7 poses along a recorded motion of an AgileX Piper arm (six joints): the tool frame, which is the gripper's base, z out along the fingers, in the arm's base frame.
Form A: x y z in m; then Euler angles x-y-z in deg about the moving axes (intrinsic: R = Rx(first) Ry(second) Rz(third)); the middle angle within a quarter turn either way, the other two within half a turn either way.
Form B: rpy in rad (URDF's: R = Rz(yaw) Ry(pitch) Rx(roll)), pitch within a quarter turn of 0, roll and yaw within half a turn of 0; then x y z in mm. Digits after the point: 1 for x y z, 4 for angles.
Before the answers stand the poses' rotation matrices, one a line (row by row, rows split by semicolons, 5 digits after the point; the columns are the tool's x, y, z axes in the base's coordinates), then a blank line. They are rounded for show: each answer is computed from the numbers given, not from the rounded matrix.
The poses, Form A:
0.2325 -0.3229 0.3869 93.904 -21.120 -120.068
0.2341 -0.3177 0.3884 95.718 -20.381 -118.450
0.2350 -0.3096 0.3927 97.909 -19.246 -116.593
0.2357 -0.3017 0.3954 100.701 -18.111 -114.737
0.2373 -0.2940 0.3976 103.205 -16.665 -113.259
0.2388 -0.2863 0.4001 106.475 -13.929 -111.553
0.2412 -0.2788 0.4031 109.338 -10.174 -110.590
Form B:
-0.46737 0.80730 -0.36032; 0.23904 -0.27700 -0.93066; -0.85113 -0.52110 -0.06351
-0.44657 0.82419 -0.34826; 0.25268 -0.25722 -0.93273; -0.85833 -0.50453 -0.09340
-0.42263 0.84423 -0.32962; 0.26920 -0.23035 -0.93513; -0.86540 -0.48395 -0.12991
-0.39772 0.86324 -0.31086; 0.29646 -0.19972 -0.93393; -0.86829 -0.46360 -0.17648
-0.37830 0.88014 -0.28678; 0.32012 -0.16630 -0.93267; -0.86857 -0.44463 -0.21884
-0.35656 0.90273 -0.24072; 0.34857 -0.11051 -0.93075; -0.86681 -0.41577 -0.27526
-0.34615 0.92140 -0.17664; 0.36860 -0.03957 -0.92874; -0.86274 -0.38659 -0.32593

-1.6921 1.0181 2.6688 232.5 -322.9 386.9
-1.7538 1.0320 2.6267 234.1 -317.7 388.4
-1.8331 1.0459 2.5744 235.0 -309.6 392.7
-1.9345 1.0517 2.5010 235.7 -301.7 395.4
-2.0282 1.0523 2.4393 237.3 -294.0 397.6
-2.1556 1.0488 2.3675 238.8 -286.3 400.1
-2.2713 1.0407 2.3248 241.2 -278.8 403.1

